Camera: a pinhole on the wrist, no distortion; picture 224 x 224 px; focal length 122.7 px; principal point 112.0 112.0 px. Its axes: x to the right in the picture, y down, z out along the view. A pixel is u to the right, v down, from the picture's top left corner.
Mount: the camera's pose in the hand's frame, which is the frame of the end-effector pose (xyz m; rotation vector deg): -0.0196 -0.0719 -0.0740 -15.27 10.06 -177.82
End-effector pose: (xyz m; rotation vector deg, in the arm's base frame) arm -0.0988 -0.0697 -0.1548 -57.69 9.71 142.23
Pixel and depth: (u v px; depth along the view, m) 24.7 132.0 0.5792
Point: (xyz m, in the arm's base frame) -0.5675 0.4140 -0.1773
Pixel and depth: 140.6 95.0 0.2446
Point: -0.1596 0.0269 0.0022
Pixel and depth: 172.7 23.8 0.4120
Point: -0.3300 -0.1674 0.2294
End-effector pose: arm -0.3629 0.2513 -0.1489 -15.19 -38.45 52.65
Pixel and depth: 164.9 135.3 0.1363
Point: -0.3542 0.1359 -0.0652
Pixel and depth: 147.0 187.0 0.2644
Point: -0.3268 0.0456 0.0967
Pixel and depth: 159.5 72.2 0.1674
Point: -0.4298 0.1770 -0.0714
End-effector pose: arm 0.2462 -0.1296 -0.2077 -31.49 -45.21 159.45
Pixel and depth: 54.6 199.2 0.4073
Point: -0.0438 0.1522 0.1399
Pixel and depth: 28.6 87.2 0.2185
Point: 0.0530 -0.0991 -0.1362
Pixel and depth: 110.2 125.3 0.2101
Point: 0.1867 -0.0853 -0.0488
